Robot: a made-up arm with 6 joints.
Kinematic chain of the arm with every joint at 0, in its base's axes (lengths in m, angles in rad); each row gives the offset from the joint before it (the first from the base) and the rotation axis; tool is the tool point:
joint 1: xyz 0 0 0.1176 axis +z
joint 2: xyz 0 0.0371 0 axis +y
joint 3: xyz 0 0 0.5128 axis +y
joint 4: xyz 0 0 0.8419 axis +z
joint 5: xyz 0 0 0 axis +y
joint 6: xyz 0 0 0.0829 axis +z
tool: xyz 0 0 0
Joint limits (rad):
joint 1: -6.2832..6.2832
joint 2: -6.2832..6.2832
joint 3: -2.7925..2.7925
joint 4: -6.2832..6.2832
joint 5: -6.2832..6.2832
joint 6: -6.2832..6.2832
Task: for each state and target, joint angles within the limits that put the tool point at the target. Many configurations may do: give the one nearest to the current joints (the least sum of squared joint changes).
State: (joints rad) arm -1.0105 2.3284 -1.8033 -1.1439 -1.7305 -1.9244
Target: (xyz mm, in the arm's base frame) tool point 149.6 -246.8 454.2
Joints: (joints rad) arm -1.3839 2.7252 -2.5984 -1.0180 -2.0043 -1.9244
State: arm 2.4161 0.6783 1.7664 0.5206 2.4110 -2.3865
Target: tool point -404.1 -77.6 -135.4
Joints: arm 3.1700 0.3176 2.4453 0.5716 2.4386 -2.3865
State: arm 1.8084 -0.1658 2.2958 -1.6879 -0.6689 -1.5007
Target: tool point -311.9 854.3 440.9
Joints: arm 1.8279 0.0304 1.7453 -1.6589 -0.6107 -1.5007
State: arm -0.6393 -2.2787 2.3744 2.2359 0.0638 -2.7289
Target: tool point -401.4 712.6 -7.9
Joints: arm -1.0029 -3.1860 2.0536 2.2362 0.1201 -2.7289
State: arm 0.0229 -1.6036 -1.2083 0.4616 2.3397 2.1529
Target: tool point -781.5 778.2 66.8
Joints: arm -0.7257 -0.9193 -1.1951 0.4933 2.4059 2.1529
